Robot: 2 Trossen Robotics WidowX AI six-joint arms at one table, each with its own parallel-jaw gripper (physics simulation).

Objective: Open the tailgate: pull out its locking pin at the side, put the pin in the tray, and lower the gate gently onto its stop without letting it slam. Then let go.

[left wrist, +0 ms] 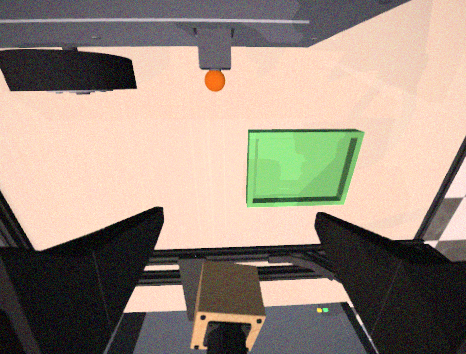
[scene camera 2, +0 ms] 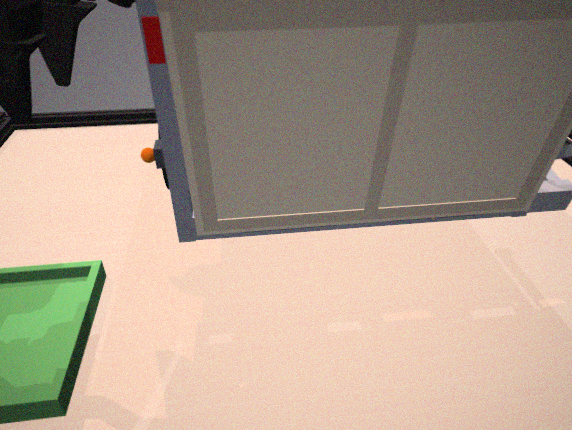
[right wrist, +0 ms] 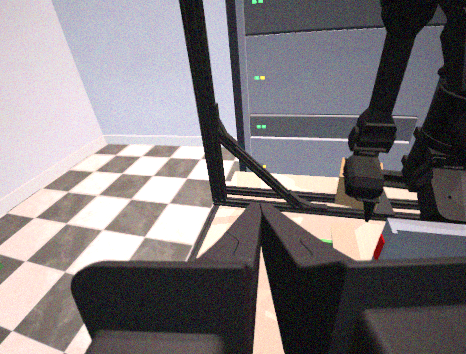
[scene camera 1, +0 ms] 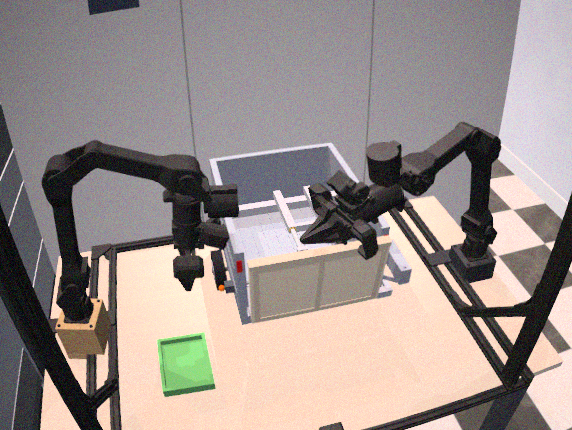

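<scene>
The beige tailgate stands upright, closing the end of the grey truck bed. The locking pin's orange knob sticks out of a grey bracket at the side; its shaft is hidden. The green tray is empty. My left gripper is open and empty, apart from the knob, at the picture's left of it in scene camera 1. My right gripper is shut and empty over the gate's top edge; whether it touches the gate is unclear.
A black wheel sits beside the pin bracket. Two pale rails cross the truck bed. A wooden block carries the left arm. Black frame bars edge the table.
</scene>
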